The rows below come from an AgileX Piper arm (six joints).
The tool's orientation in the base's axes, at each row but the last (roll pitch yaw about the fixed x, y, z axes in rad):
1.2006, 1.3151, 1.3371
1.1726, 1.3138, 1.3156
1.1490, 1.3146, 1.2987
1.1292, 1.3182, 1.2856
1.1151, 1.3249, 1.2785
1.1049, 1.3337, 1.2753
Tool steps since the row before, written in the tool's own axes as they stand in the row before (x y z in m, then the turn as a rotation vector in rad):
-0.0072, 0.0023, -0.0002, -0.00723, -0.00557, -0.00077
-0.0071, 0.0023, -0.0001, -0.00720, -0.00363, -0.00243
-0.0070, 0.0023, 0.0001, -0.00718, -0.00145, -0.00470
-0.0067, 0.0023, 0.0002, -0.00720, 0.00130, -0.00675
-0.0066, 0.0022, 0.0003, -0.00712, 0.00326, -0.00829
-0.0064, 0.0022, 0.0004, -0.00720, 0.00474, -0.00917
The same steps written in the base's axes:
-0.0009, 0.0004, 0.0075, -0.00039, -0.00723, 0.00561
-0.0009, 0.0004, 0.0074, -0.00231, -0.00557, 0.00587
-0.0007, 0.0005, 0.0073, -0.00489, -0.00379, 0.00612
-0.0007, 0.0006, 0.0070, -0.00736, -0.00144, 0.00654
-0.0005, 0.0006, 0.0069, -0.00920, 0.00023, 0.00673
-0.0004, 0.0007, 0.0067, -0.01033, 0.00150, 0.00703

